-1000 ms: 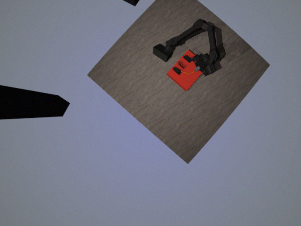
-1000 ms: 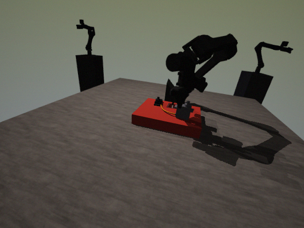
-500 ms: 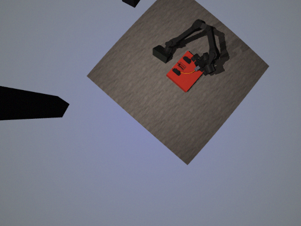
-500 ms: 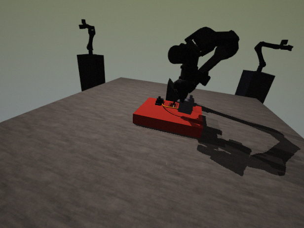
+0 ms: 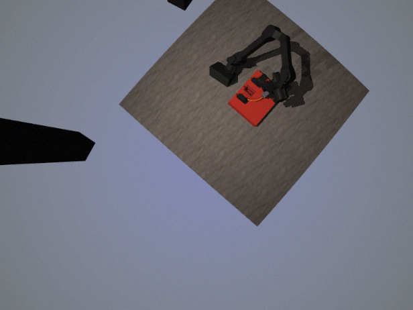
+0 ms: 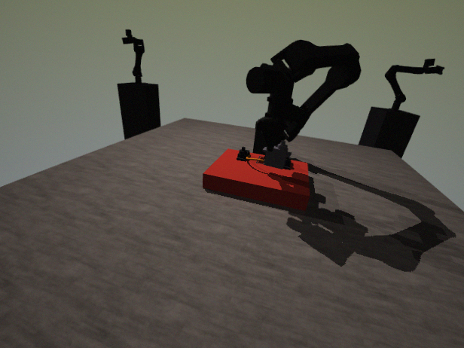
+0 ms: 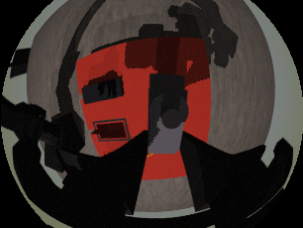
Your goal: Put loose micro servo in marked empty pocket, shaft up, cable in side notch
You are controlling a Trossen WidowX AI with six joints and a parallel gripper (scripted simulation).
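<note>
The red deck is 100 mm below my gripper tip, 30 mm to the right of it and 10 mm ahead of it.
</note>
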